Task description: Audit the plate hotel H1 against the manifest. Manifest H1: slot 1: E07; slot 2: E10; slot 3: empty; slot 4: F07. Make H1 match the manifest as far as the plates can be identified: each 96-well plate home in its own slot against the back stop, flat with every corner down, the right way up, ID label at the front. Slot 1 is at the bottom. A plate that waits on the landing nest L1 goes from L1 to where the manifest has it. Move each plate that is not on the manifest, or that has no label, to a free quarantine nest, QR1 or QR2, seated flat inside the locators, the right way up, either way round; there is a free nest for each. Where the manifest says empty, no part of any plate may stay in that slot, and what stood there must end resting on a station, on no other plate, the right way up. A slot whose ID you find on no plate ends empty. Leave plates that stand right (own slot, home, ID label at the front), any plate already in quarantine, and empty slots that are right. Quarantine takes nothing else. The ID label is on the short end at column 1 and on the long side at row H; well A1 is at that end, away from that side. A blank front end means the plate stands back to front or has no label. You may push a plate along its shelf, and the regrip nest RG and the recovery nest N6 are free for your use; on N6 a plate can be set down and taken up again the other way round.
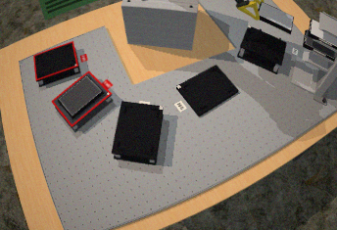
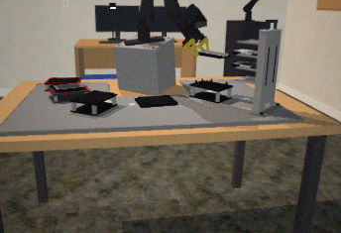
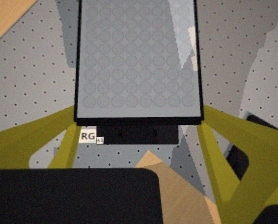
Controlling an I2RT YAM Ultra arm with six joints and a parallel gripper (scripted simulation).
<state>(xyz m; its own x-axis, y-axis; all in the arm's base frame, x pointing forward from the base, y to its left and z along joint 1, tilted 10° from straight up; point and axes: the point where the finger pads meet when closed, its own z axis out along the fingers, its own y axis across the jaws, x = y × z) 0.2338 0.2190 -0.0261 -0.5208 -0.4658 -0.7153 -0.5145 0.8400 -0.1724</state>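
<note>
Right now the A1 mark is 4 cm behind my hand, 4 cm to the left of it and 14 cm below it. Round my hand: pale grey 96-well plate 21 cm ahead, 13 cm to the left, 3 cm above; black regrip nest RG 5 cm ahead, 3 cm to the left, 14 cm below; RG tag 6 cm behind, 7 cm to the left, 20 cm below.
</note>
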